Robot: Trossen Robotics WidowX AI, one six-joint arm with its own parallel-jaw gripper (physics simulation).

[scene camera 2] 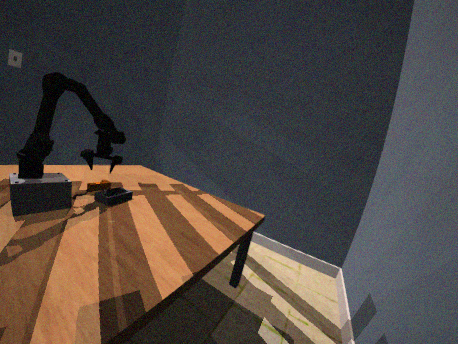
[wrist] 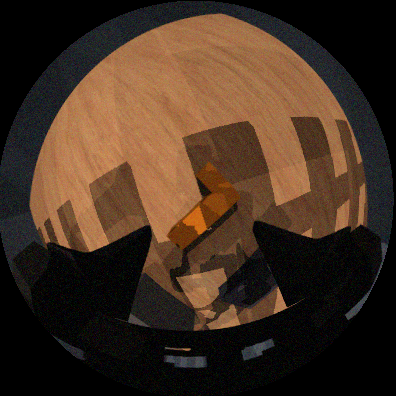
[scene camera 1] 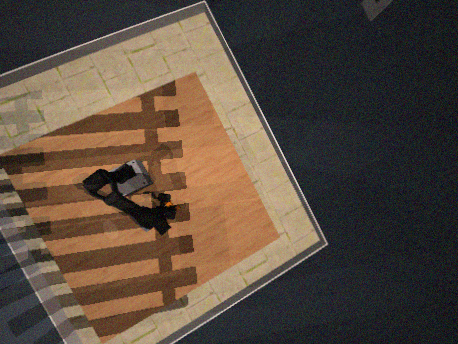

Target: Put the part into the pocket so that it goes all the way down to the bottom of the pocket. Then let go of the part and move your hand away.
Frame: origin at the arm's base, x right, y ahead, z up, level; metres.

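Seen in the pictures: gripper, fingertip midpoint: (scene camera 2: 101, 171) (wrist: 203, 229); arm's base, link origin: (scene camera 2: 30, 176) (scene camera 1: 128, 172).
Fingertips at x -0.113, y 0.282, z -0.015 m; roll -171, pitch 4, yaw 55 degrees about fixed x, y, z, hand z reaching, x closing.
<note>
Offsets run from my fingertips to a thing's top centre. Level surfaces: height alone.
The orange L-shaped part {dx -0.008, dy -0.007, dz -0.059 m} (scene camera 1: 169, 204) (scene camera 2: 98, 186) (wrist: 192, 222) lies flat on the table. The dark block with the pocket {dx +0.177, dy +0.007, dz -0.053 m} (scene camera 2: 120, 199) (wrist: 250, 285) stands close beside it; the arm covers the block in scene camera 1. In the wrist view, the block is partly behind the right-hand finger and in shadow. My gripper (scene camera 1: 165, 212) (scene camera 2: 101, 169) (wrist: 203, 229) is wide open and empty, fingers pointing down, above the part. In the wrist view, the part's long leg runs slantwise between the fingertips, and its short leg reaches up and left from the far end.
The arm's grey base box (scene camera 1: 141, 185) (scene camera 2: 42, 195) (wrist: 162, 302) stands on the wooden table {dz -0.090 m} (scene camera 1: 220, 185) (scene camera 2: 185, 250) (wrist: 150, 100), near the block. Dark shadow stripes cross the table top, and shadow falls over parts of the orange part and block.
</note>
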